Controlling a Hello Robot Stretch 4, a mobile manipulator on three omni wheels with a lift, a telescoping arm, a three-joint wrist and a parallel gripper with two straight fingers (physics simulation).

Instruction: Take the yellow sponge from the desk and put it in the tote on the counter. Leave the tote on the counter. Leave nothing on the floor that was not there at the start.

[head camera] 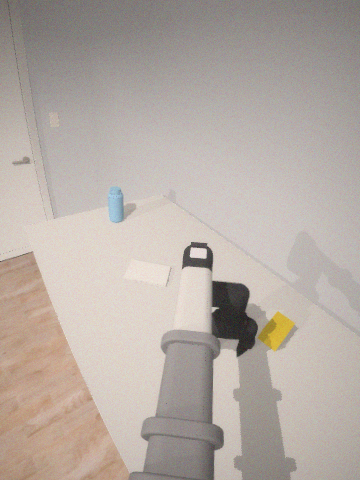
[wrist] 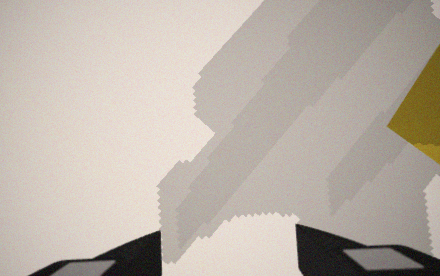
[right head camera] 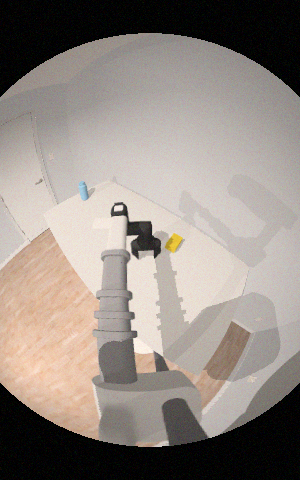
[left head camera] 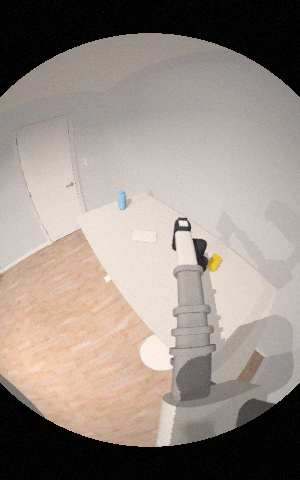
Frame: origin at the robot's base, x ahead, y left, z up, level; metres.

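Seen in the pictures: gripper, fingertip midpoint: [head camera: 221, 351] [wrist: 228, 248] [right head camera: 145, 256]; robot's base, origin of the base link: [left head camera: 160, 350].
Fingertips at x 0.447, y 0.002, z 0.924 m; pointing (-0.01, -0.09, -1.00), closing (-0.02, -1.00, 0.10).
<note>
Pixels of each thing's top centre, then the offset from my fingertips to it. Level surfaces: height alone.
- yellow sponge, middle of its top: [head camera: 279, 326] [right head camera: 174, 239] [left head camera: 214, 259] dx +0.086, dy -0.169, dz +0.035 m
- white desk, its level: dz -0.010 m
- blue bottle, middle of its top: [head camera: 115, 188] [left head camera: 120, 190] [right head camera: 81, 181] dx +0.599, dy +0.499, dz +0.155 m
- flat white rectangular thing, middle of its top: [head camera: 147, 271] [left head camera: 144, 235] [right head camera: 103, 222] dx +0.268, dy +0.266, dz +0.000 m
The yellow sponge [head camera: 277, 331] [left head camera: 214, 262] [right head camera: 174, 243] lies flat on the white desk [head camera: 100, 320] [left head camera: 135, 270] [right head camera: 215, 280], near its wall side. In the wrist view, part of the sponge [wrist: 422, 110] shows at the right edge, mostly in shadow. My gripper [right head camera: 146, 254] [wrist: 228, 248] is open and empty above the desk. It points down and stands to the left of the sponge in the head camera view, apart from it. In that view the arm hides part of the gripper. The tote and the counter do not show in these views.
A blue bottle [head camera: 116, 206] [left head camera: 122, 200] [right head camera: 83, 191] stands at the desk's far end. A flat white rectangular thing [head camera: 147, 272] [left head camera: 144, 236] lies left of the arm. The wall runs along the desk's right side. A round white thing [left head camera: 155, 353] shows beside the desk's near left edge.
</note>
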